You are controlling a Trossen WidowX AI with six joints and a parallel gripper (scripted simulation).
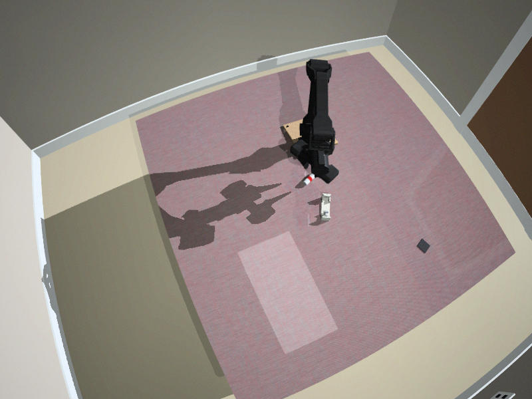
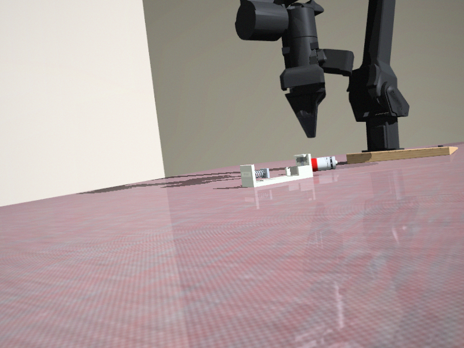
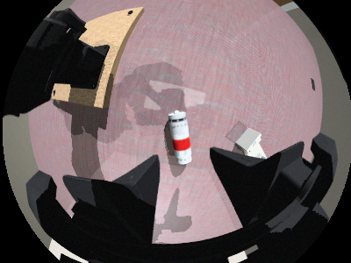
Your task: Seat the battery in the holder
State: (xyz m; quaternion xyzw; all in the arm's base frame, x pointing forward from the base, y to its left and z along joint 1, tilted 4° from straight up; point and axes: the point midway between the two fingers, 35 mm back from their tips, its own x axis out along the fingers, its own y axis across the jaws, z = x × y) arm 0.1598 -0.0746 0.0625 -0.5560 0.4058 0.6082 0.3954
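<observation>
Now: the battery 40 mm below my gripper tip.
</observation>
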